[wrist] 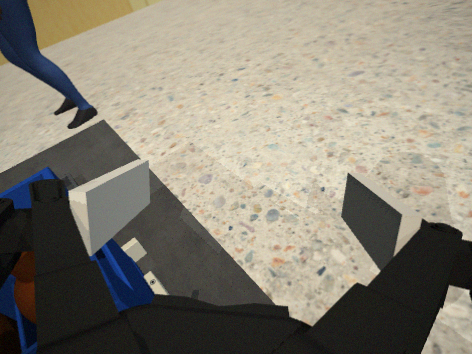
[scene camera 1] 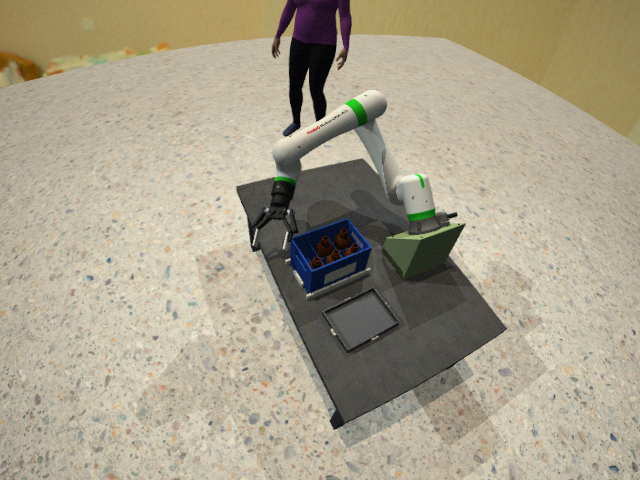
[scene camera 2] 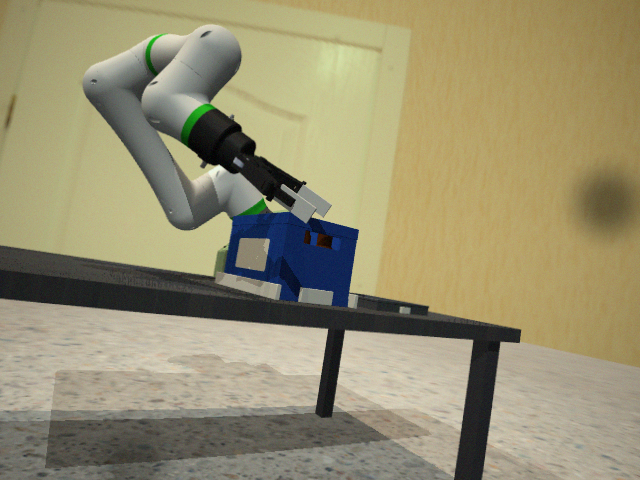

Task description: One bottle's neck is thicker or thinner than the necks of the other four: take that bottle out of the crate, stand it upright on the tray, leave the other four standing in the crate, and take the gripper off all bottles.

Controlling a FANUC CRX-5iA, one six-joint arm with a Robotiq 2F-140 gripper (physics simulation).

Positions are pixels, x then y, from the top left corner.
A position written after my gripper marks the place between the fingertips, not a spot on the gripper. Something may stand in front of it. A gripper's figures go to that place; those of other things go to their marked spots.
My gripper [scene camera 1: 269, 248]: 1.27 m from the lens. A dark tray [scene camera 1: 361, 318] is 1.31 m from the lens.
